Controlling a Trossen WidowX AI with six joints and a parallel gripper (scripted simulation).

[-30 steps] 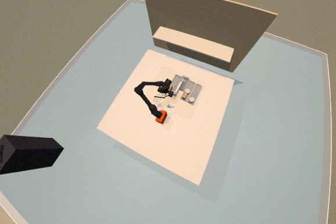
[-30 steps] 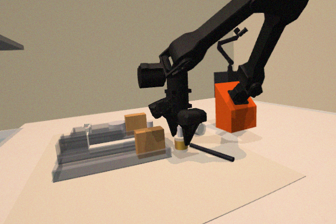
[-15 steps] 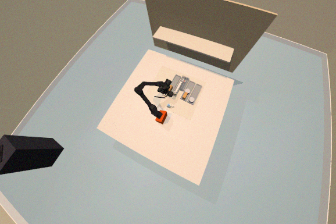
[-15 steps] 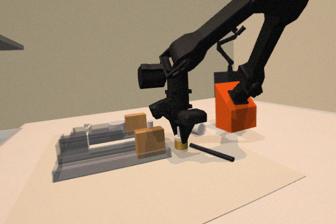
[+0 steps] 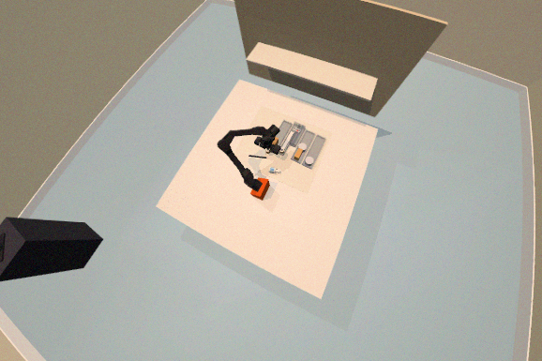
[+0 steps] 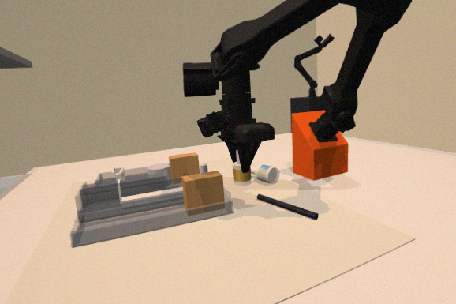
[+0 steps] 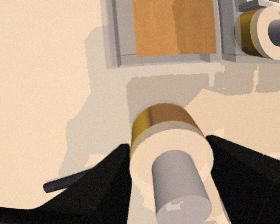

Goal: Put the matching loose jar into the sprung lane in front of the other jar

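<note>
Now: the black rod 70 mm below my gripper tip, 60 mm to the left of it and 60 mm behind it. Round my gripper tip: pale pusher plate 170 mm ahead, 110 mm to the right, 20 mm below; then grey lane rack 210 mm ahead, 110 mm to the right, 50 mm below; then blue-banded jar 110 mm to the right, 100 mm behind, 50 mm below.
</note>
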